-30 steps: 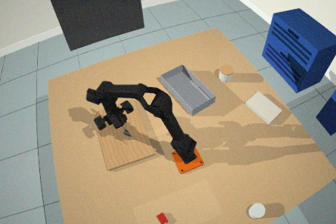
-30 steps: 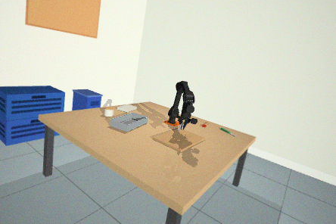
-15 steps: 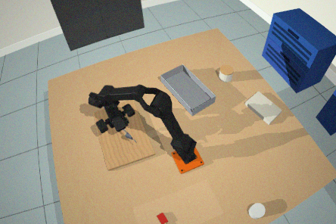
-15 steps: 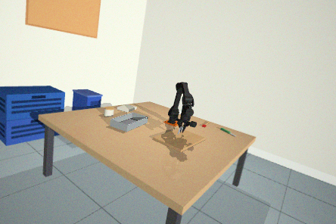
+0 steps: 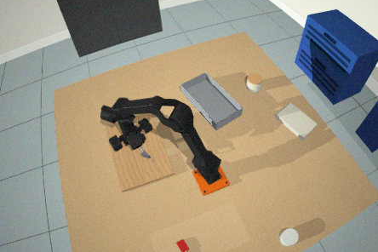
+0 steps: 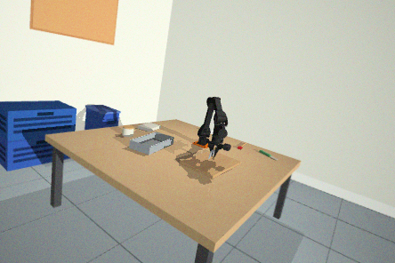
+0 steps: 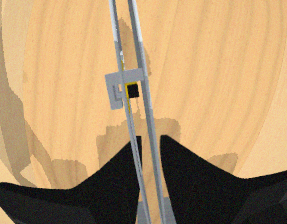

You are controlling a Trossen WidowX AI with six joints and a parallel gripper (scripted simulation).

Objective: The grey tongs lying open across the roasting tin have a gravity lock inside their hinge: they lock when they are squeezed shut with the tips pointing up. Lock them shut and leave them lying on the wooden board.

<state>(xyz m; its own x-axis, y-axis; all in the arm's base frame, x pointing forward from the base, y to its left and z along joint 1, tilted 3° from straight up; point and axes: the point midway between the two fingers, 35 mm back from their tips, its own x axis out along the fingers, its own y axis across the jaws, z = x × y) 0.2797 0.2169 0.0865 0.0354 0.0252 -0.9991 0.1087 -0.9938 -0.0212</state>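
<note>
The wooden board lies 40 mm below my gripper tip. The rest, counted from my gripper tip: yellow lock piece 40 mm behind, 40 mm above, 10 mm to the right; then grey roasting tin 430 mm to the right, 60 mm ahead, 20 mm below; then green screwdriver 500 mm behind, 260 mm to the left, 40 mm below.
</note>
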